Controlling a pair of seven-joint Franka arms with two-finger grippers.
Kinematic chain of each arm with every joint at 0, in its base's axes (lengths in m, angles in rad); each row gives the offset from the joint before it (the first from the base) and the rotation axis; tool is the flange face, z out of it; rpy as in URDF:
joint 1: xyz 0 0 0.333 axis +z
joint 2: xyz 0 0 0 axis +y
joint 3: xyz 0 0 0.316 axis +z
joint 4: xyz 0.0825 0 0 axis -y
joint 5: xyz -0.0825 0 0.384 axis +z
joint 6: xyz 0 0 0 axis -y
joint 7: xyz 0.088 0 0 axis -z
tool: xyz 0 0 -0.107 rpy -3.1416 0 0
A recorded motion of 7 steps. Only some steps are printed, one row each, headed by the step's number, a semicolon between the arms.
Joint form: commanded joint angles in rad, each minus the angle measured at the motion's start. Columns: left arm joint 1, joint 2, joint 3, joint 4, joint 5, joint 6, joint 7; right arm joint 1, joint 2, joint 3, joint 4, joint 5, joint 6, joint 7.
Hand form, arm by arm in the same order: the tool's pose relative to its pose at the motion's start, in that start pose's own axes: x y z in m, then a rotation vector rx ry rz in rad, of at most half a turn. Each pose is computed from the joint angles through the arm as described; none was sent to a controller.
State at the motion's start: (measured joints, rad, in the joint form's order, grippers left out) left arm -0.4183 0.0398 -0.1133 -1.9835 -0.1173 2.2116 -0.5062; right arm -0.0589 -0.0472 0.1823 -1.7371 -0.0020 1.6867 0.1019
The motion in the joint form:
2: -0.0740 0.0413 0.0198 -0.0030 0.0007 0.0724 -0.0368; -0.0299 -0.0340 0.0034 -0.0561 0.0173 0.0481 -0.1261
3: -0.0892 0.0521 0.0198 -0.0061 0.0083 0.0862 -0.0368; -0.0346 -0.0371 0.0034 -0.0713 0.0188 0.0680 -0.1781
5: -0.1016 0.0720 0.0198 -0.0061 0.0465 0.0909 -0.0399; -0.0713 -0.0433 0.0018 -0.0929 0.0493 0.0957 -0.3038
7: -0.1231 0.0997 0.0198 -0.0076 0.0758 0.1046 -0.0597; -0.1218 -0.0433 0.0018 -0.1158 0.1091 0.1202 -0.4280
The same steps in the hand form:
2: -0.0104 0.0273 0.0224 -0.0198 0.0145 0.0116; -0.0061 0.0120 0.0047 0.0114 0.0248 -0.0967
3: -0.0148 0.0339 0.0298 -0.0166 0.0146 0.0299; -0.0058 0.0143 0.0086 0.0116 0.0329 -0.1435
5: -0.0180 0.0382 0.0419 0.0138 0.0146 0.0622; -0.0050 0.0322 0.0134 0.0368 0.0480 -0.2247
7: -0.0246 0.0466 0.0589 0.0366 0.0096 0.0810; -0.0038 0.0547 0.0222 0.0901 0.0622 -0.2844

